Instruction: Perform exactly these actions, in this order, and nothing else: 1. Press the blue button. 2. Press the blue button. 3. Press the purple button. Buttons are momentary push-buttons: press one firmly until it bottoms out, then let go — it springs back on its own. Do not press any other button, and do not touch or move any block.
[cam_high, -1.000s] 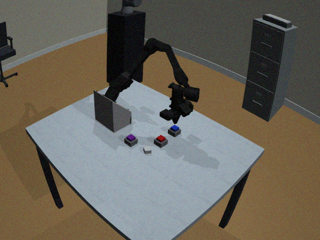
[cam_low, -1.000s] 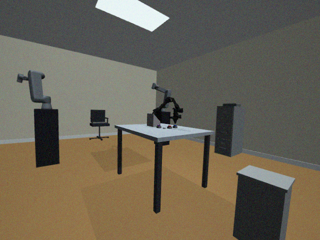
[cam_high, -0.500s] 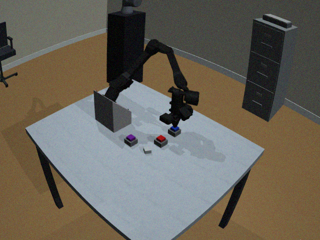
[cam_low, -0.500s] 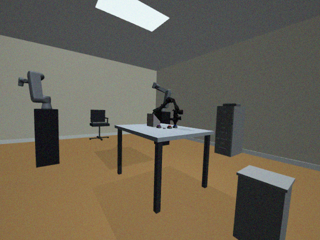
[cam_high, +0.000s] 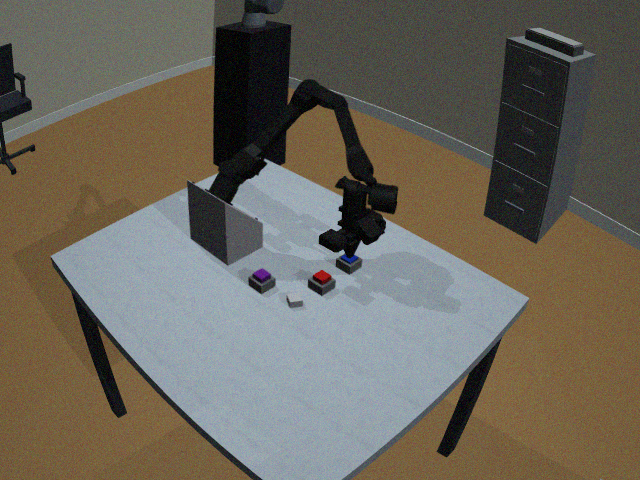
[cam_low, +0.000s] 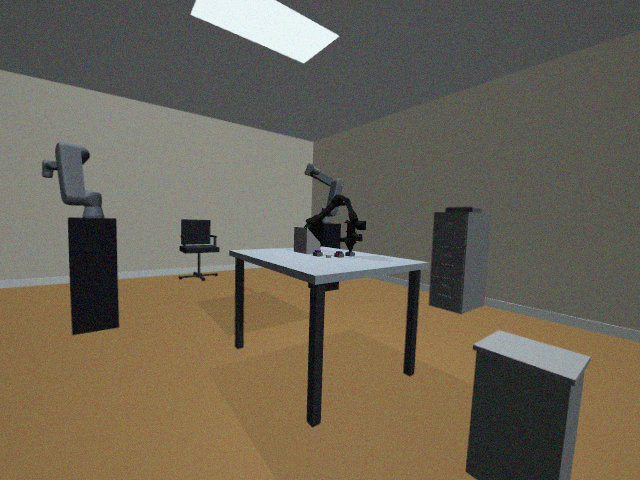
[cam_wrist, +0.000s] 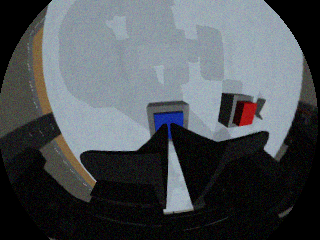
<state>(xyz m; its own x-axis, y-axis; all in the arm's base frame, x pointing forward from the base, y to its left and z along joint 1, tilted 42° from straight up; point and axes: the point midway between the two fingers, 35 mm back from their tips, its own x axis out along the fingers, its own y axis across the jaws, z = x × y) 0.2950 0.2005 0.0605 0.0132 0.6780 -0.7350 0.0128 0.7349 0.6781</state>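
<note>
Now: gripper tip 1 cm above the blue button. From my gripper tip the other things lie so: red button (1 cm ahead, 11 cm to the right); small grey block (21 cm to the right, 2 cm below); purple button (10 cm behind, 22 cm to the right).
</note>
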